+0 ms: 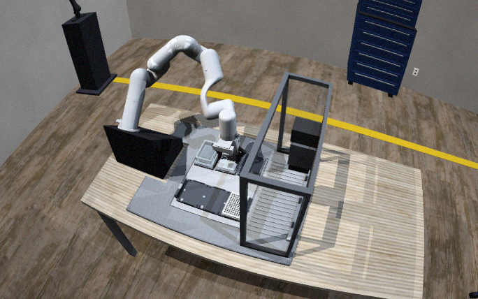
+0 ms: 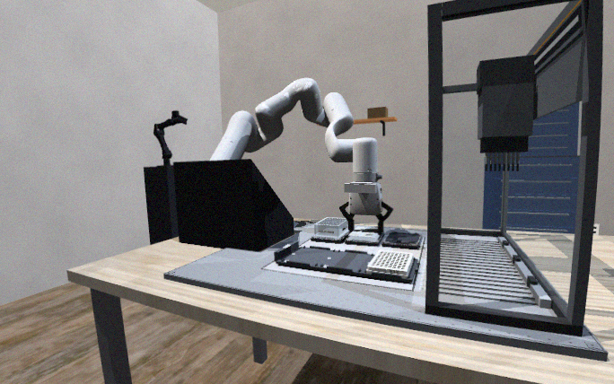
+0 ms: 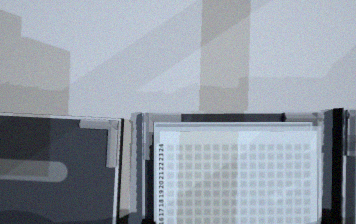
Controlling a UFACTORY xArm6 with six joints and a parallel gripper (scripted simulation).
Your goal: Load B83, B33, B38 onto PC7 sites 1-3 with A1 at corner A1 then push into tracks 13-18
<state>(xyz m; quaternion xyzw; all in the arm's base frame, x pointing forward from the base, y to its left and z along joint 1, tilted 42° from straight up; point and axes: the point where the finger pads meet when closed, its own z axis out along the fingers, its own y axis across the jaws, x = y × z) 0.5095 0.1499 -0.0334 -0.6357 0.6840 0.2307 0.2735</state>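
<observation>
My hand is 2 cm above the nest s2. Also, from my hand: deep-well block B83 (11 cm behind); nest s3 (11 cm ahead, 2 cm below); dark carrier PC7 (1 cm behind, 24 cm to the right, 1 cm below).
</observation>
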